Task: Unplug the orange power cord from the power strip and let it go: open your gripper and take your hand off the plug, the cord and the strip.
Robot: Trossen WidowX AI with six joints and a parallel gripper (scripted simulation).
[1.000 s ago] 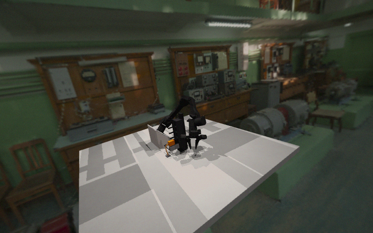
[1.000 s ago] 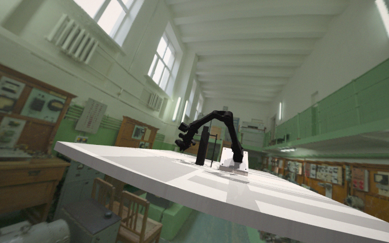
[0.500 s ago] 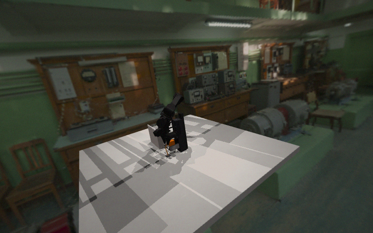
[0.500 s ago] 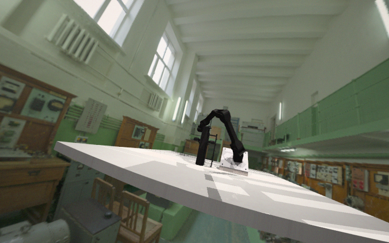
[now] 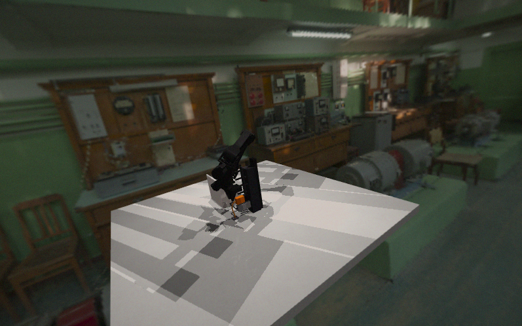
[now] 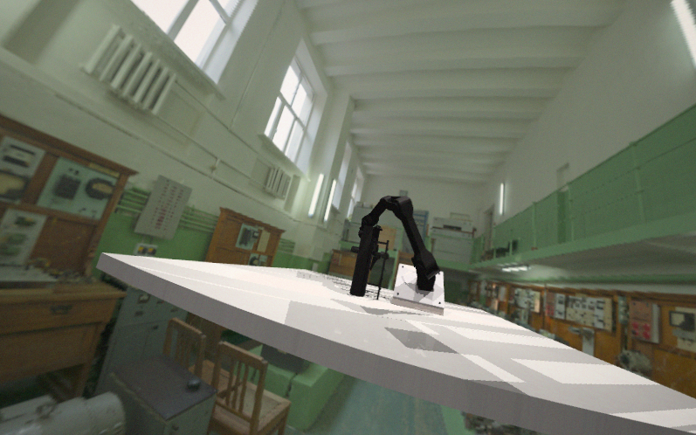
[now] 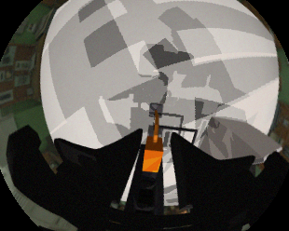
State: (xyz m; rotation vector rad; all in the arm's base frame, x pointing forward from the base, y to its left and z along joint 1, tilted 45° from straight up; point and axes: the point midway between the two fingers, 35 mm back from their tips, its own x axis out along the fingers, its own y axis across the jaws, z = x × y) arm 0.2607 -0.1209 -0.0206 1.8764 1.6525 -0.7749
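Right now the orange plug is 7 cm to the left of my gripper tip and 1 cm below it.
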